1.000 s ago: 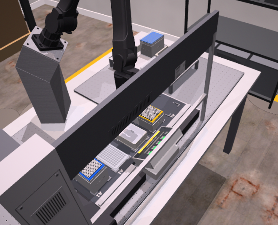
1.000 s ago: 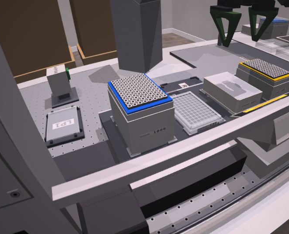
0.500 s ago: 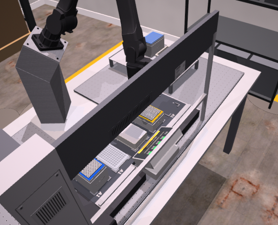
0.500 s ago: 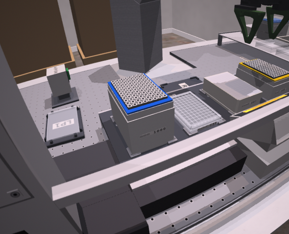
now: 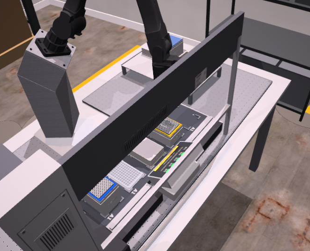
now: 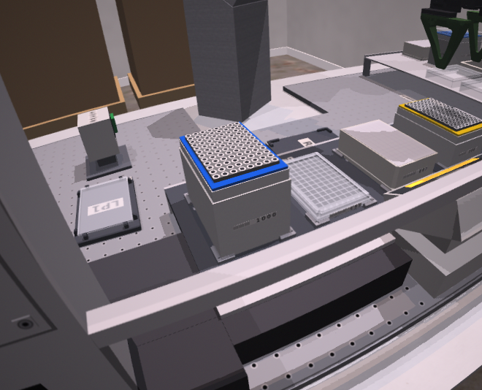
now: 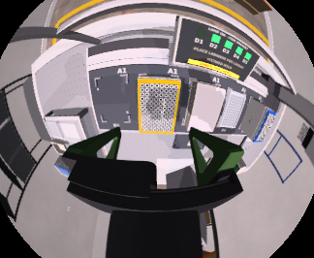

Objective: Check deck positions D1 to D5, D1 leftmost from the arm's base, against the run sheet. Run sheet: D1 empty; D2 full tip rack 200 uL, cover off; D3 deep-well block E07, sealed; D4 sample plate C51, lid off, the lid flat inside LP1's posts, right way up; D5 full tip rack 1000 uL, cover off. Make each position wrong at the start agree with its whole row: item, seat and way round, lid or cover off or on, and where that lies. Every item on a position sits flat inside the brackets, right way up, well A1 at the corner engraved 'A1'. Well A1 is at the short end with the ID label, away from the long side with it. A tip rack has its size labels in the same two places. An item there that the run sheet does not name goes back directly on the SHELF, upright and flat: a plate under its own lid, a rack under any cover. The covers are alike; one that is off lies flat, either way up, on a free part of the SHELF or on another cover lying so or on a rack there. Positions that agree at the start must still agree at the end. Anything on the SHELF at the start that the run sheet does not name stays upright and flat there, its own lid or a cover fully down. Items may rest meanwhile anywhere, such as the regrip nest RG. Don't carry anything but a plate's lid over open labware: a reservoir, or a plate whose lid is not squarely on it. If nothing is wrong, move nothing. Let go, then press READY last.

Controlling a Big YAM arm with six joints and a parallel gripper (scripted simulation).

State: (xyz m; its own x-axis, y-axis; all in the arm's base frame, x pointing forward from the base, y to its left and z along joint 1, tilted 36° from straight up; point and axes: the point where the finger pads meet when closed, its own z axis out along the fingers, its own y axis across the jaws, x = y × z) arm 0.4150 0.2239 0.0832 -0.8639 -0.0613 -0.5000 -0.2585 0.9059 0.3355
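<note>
My hand is 11 cm above the yellow tip rack. Also, from my hand: blue tip rack (9 cm ahead, 36 cm to the right, 8 cm below); sample plate (6 cm ahead, 25 cm to the right, 15 cm below); sealed deep-well block (3 cm ahead, 13 cm to the right, 13 cm below).
</note>
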